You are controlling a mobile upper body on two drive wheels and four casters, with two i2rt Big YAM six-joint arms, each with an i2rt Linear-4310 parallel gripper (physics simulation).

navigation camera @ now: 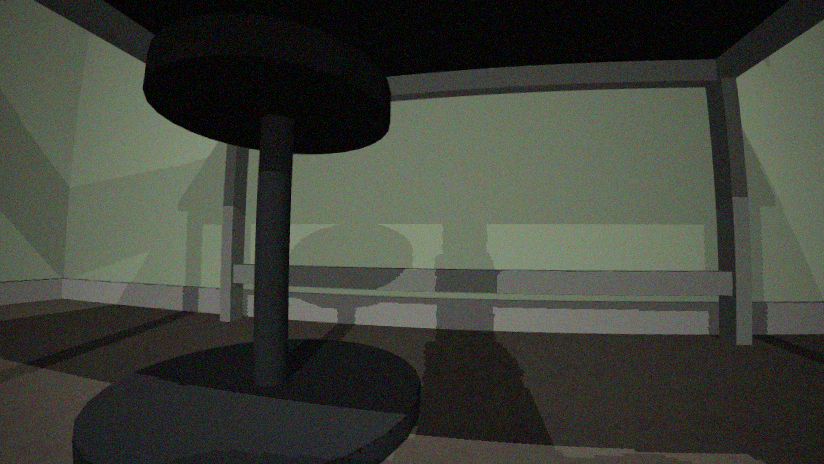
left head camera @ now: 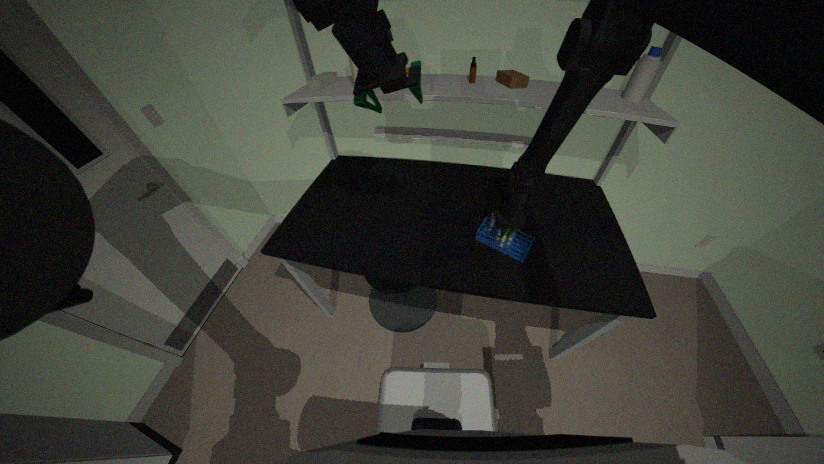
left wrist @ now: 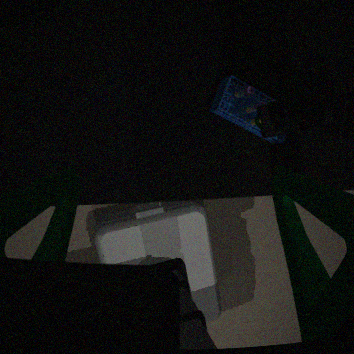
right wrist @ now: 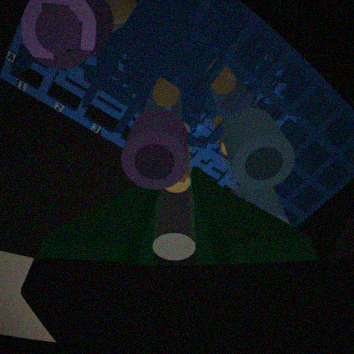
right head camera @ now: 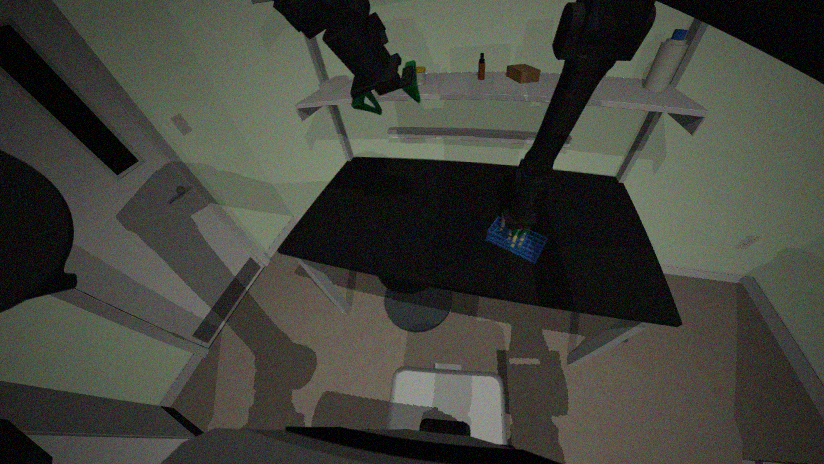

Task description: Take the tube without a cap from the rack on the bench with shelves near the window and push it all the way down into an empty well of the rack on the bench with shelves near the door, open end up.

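Note:
The blue tube rack (left head camera: pixel 521 252) (right head camera: pixel 533 253) (left wrist: pixel 222 100) (right wrist: pixel 327 127) sits on the black bench (left head camera: pixel 403 219) (right head camera: pixel 403 219). It holds tubes with purple caps (right wrist: pixel 155 150) and a grey-teal cap (right wrist: pixel 262 155). My right gripper (left head camera: pixel 507 232) (right head camera: pixel 520 231) (right wrist: pixel 175 177) is at the rack, shut on the uncapped clear tube (right wrist: pixel 173 227), open end toward the wrist camera, yellow liquid below. Its lower end is hidden behind a purple cap; I cannot tell whether it is in a well. My left gripper (left head camera: pixel 396 103) (right head camera: pixel 394 103) (left wrist: pixel 175 177) is open and empty, high in front of the shelf.
The shelf (left head camera: pixel 449 92) (right head camera: pixel 455 92) behind the bench carries a brown bottle (left head camera: pixel 472 72) (right head camera: pixel 481 68), a brown box (left head camera: pixel 512 78) (right head camera: pixel 523 73) and a white bottle (left head camera: pixel 642 77) (right head camera: pixel 666 63). A round stool (left head camera: pixel 402 311) (right head camera: pixel 418 311) (navigation camera: pixel 272 259) stands at the bench's front edge.

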